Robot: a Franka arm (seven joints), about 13 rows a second.
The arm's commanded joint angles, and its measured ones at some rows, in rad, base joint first. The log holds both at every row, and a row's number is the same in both.
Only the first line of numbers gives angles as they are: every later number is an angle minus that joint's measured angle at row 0.
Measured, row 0: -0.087 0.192 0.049 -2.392 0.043 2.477 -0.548
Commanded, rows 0 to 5: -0.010 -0.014 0.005 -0.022 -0.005 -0.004 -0.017; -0.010 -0.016 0.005 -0.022 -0.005 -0.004 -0.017; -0.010 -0.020 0.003 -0.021 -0.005 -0.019 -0.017; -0.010 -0.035 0.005 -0.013 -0.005 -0.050 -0.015; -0.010 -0.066 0.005 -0.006 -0.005 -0.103 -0.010; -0.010 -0.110 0.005 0.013 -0.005 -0.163 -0.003
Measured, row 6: 0.000 -0.022 0.000 -0.002 0.000 -0.064 -0.001
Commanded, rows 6 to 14: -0.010 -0.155 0.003 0.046 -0.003 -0.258 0.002; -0.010 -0.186 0.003 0.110 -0.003 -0.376 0.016; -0.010 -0.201 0.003 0.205 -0.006 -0.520 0.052; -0.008 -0.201 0.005 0.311 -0.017 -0.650 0.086; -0.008 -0.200 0.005 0.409 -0.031 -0.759 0.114; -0.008 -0.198 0.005 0.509 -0.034 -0.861 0.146; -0.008 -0.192 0.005 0.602 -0.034 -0.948 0.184; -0.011 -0.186 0.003 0.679 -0.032 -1.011 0.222; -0.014 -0.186 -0.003 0.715 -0.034 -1.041 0.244
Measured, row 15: -0.002 -0.228 -0.001 0.600 -0.019 -0.961 0.194
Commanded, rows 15 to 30: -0.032 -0.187 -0.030 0.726 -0.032 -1.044 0.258; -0.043 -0.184 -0.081 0.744 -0.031 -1.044 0.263; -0.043 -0.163 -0.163 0.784 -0.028 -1.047 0.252; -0.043 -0.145 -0.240 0.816 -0.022 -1.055 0.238; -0.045 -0.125 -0.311 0.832 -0.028 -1.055 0.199; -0.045 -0.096 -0.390 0.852 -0.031 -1.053 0.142; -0.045 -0.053 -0.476 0.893 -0.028 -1.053 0.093; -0.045 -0.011 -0.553 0.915 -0.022 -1.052 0.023; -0.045 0.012 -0.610 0.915 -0.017 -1.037 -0.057; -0.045 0.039 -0.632 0.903 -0.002 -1.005 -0.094; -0.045 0.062 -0.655 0.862 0.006 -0.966 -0.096; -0.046 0.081 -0.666 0.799 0.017 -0.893 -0.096; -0.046 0.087 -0.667 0.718 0.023 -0.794 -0.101; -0.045 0.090 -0.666 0.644 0.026 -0.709 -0.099; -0.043 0.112 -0.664 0.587 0.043 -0.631 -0.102; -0.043 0.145 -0.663 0.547 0.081 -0.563 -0.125
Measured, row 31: -0.054 0.124 -0.653 0.632 0.034 -0.666 -0.090
